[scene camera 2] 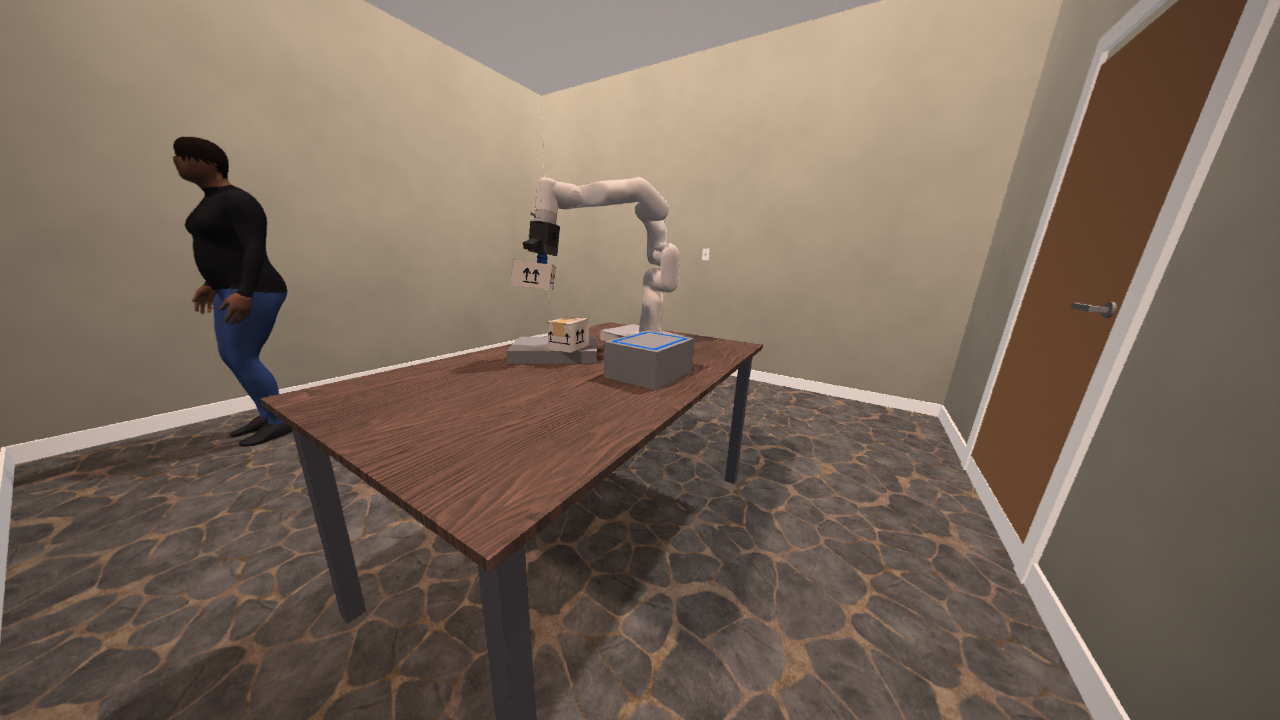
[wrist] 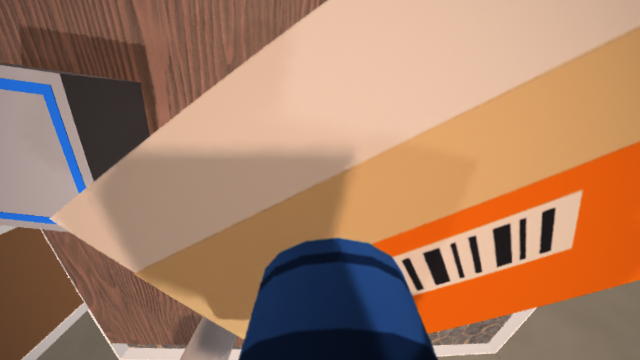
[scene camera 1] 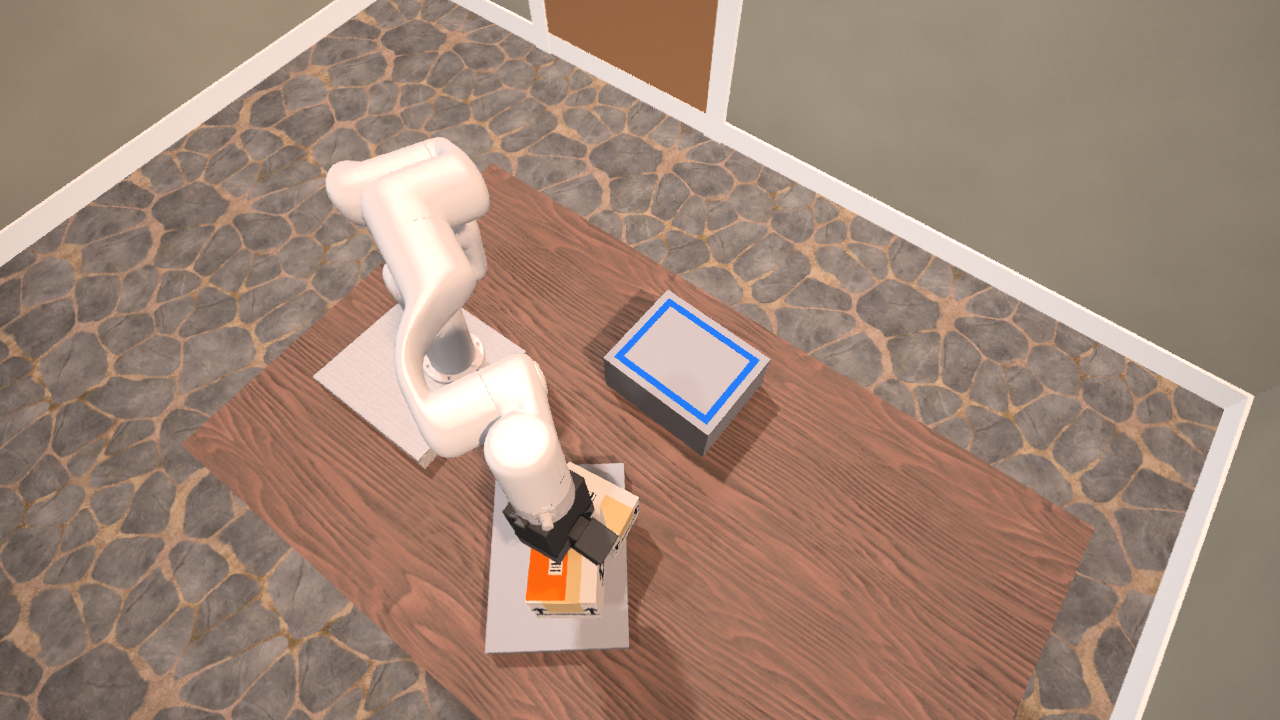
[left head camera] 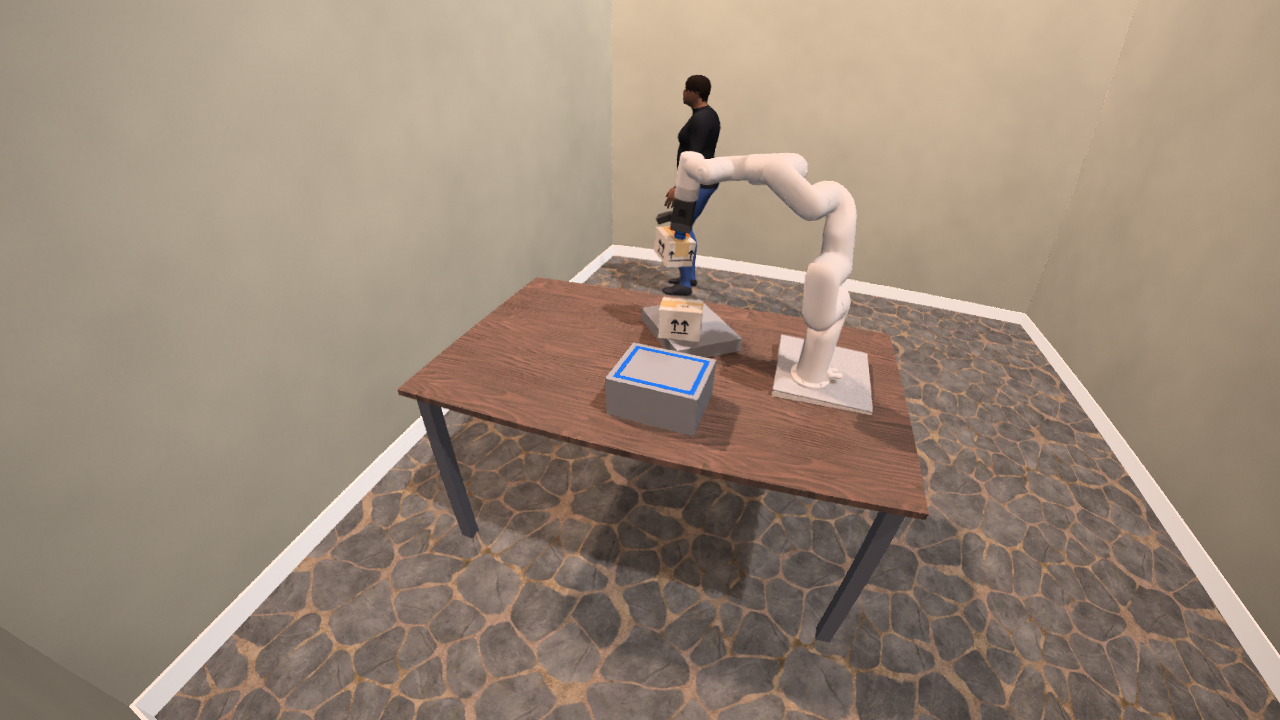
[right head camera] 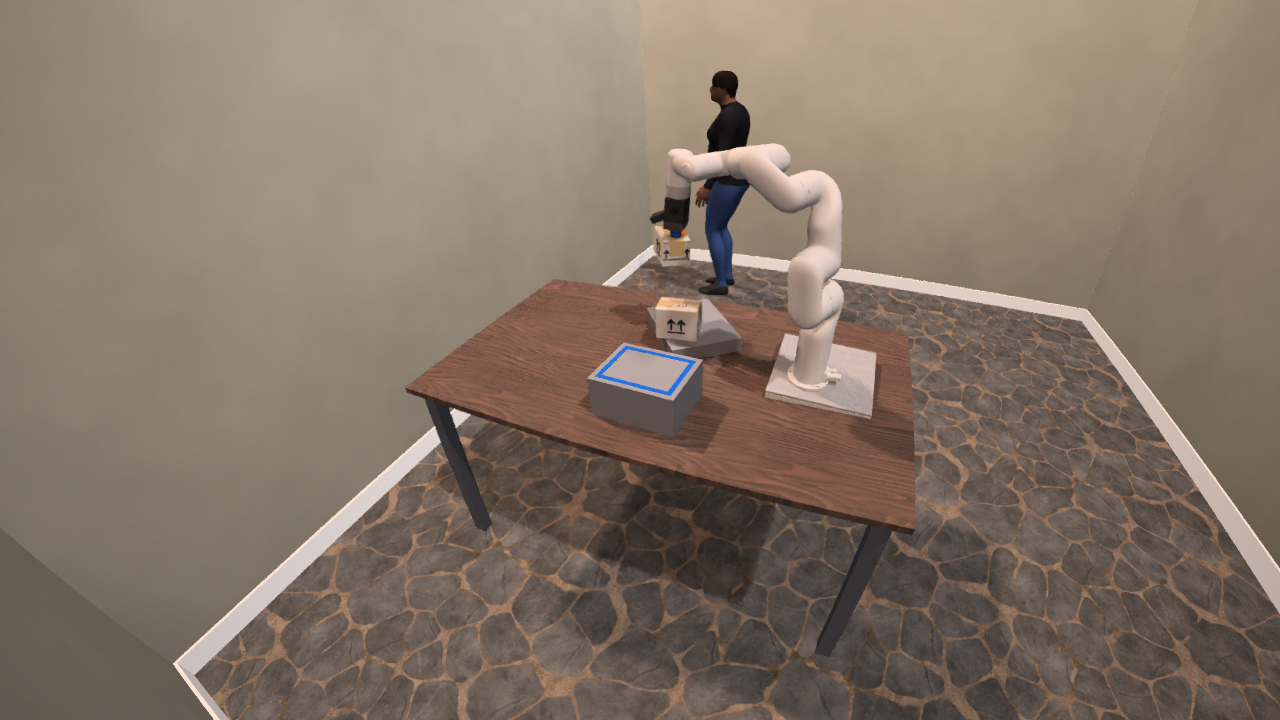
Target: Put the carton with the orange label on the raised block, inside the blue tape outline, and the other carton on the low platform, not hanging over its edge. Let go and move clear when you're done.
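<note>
My suction gripper [left head camera: 680, 234] [right head camera: 675, 233] [scene camera 2: 541, 258] [wrist: 337, 280] is attached to the top of the carton with the orange label [left head camera: 680, 253] [right head camera: 671, 248] [scene camera 1: 547, 582] [scene camera 2: 532, 274] [wrist: 595, 245] and holds it in the air, high above the low platform [left head camera: 720, 337] [scene camera 1: 510, 626] [scene camera 2: 528, 351]. The other carton [left head camera: 680, 322] [right head camera: 677, 322] [scene camera 1: 617, 510] [scene camera 2: 568, 334] sits upright on that platform; a corner seems to reach past the platform's edge. The raised block [left head camera: 653, 407] [scene camera 1: 657, 398] [scene camera 2: 631, 365] bears the blue tape outline [scene camera 1: 713, 331] [wrist: 63, 135], with no carton inside. In scene camera 1 the arm partly hides both cartons.
The arm's base plate [left head camera: 850, 389] [scene camera 1: 366, 376] lies on the wooden table [left head camera: 519, 358] [scene camera 2: 429, 420], beside the block and the platform. A person [left head camera: 699, 134] [right head camera: 729, 125] [scene camera 2: 228, 232] in a black top and blue trousers stands beyond the table's far side.
</note>
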